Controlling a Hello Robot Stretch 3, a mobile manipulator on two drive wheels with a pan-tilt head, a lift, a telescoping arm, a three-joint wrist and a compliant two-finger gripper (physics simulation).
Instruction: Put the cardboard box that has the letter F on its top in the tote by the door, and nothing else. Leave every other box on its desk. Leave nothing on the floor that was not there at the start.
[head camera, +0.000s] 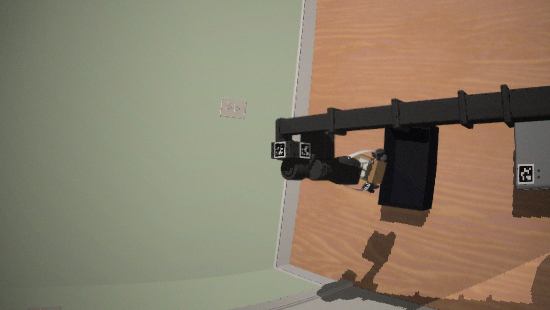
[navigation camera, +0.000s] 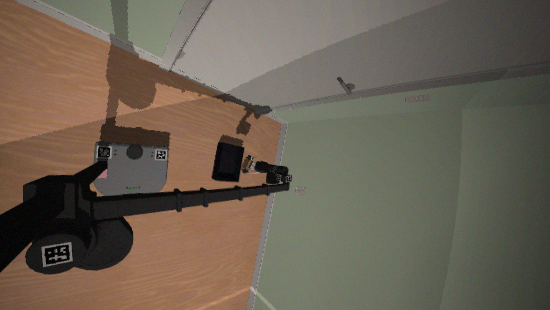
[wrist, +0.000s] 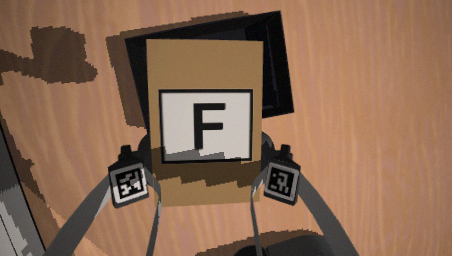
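Where they show: gripper, fingertip midpoint: (head camera: 380, 170) (navigation camera: 244, 163) (wrist: 207, 149); robot's base, origin of the base link: (navigation camera: 134, 151).
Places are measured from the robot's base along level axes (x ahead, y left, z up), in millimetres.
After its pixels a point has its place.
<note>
The cardboard box with the letter F (head camera: 378, 172) @(z 420, x -17, y -563 mm) (navigation camera: 247, 165) @(z 435, x -26, y -564 mm) (wrist: 206, 65) @(z 435, x -40, y -637 mm) is held up above the floor, its F label facing the wrist camera. My gripper (head camera: 375, 171) @(z 383, x -22, y -579 mm) (navigation camera: 247, 164) @(z 383, x -22, y -579 mm) (wrist: 207, 149) @(z 383, x -22, y -579 mm) is shut on it, one finger on each side. The black tote (head camera: 433, 170) @(z 31, x -26, y -539 mm) (navigation camera: 216, 167) @(z 58, x -86, y -532 mm) (wrist: 286, 85) @(z 80, x -188, y -577 mm) is on the wooden floor. In the head view the box is at the tote's left edge; in the wrist view the box covers much of the tote, whose far edge and right side show past it. The box's underside is hidden.
My extended arm (head camera: 430, 112) @(z 740, x -101, y -261 mm) (navigation camera: 220, 196) @(z 740, x -102, y -247 mm) crosses above the floor, passing over one end of the tote in the head view. My grey base (head camera: 540, 150) @(z 160, x -70, y -76 mm) (navigation camera: 130, 175) @(z 160, x -120, y 14 mm) is beyond the tote. A green wall (head camera: 150, 175) @(z 733, x -3, y -1240 mm) (navigation camera: 360, 215) @(z 944, x -326, y -1193 mm) is close behind the wrist; the door (navigation camera: 300, 45) @(z 853, x 515, y -477 mm) has a handle (navigation camera: 345, 86) @(z 932, x 427, y -761 mm).
</note>
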